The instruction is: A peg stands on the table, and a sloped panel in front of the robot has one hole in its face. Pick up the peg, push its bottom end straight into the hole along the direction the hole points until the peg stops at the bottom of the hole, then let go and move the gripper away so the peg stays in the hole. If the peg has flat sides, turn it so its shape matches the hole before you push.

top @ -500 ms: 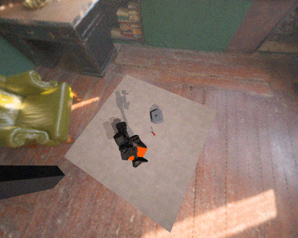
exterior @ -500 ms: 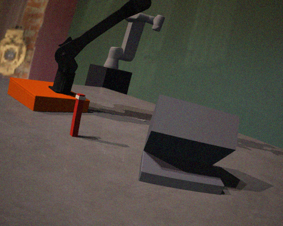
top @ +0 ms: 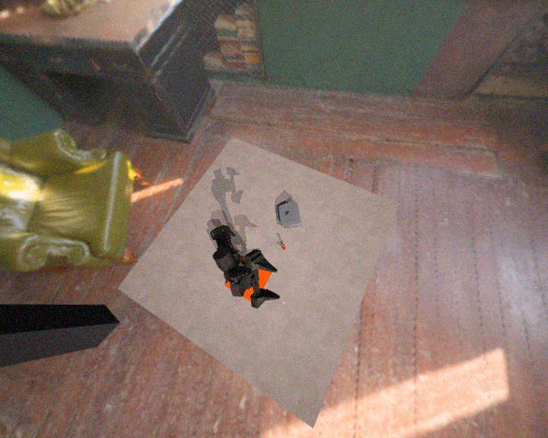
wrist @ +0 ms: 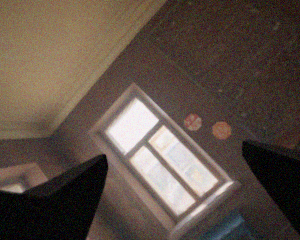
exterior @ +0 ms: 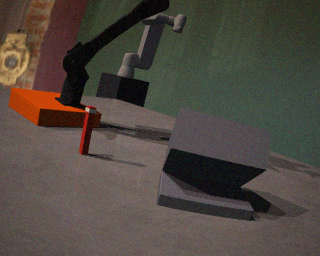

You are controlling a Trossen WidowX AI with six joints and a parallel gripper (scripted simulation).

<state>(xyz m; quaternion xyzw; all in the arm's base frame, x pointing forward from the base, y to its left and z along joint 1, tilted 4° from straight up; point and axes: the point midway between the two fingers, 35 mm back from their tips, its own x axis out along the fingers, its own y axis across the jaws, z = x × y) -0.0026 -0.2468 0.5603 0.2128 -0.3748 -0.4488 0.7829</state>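
The red square peg is 560 mm below my gripper tip, 210 mm ahead of it and 170 mm to the left of it. From my gripper tip the other things lie so: grey sloped panel 550 mm below, 400 mm ahead, 260 mm to the left; then grey foot 610 mm below, 410 mm ahead, 250 mm to the left.
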